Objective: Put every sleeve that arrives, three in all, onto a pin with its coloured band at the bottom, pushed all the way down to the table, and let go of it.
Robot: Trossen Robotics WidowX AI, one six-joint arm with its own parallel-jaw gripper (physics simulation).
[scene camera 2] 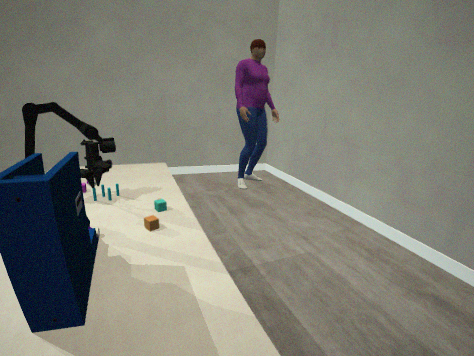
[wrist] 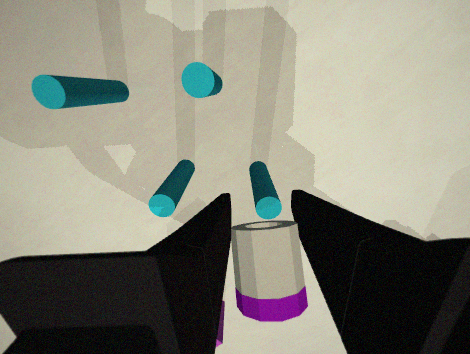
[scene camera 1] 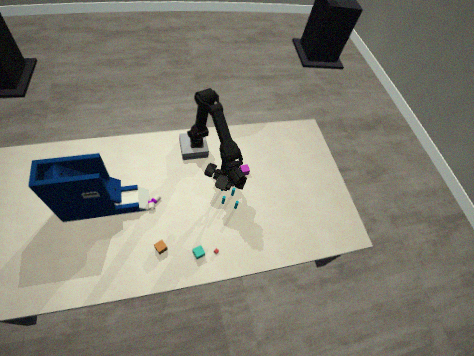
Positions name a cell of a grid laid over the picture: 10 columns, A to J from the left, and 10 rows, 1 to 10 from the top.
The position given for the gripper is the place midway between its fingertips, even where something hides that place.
In view: the gripper (wrist: F6) and a blue dispenser (scene camera 2: B8).
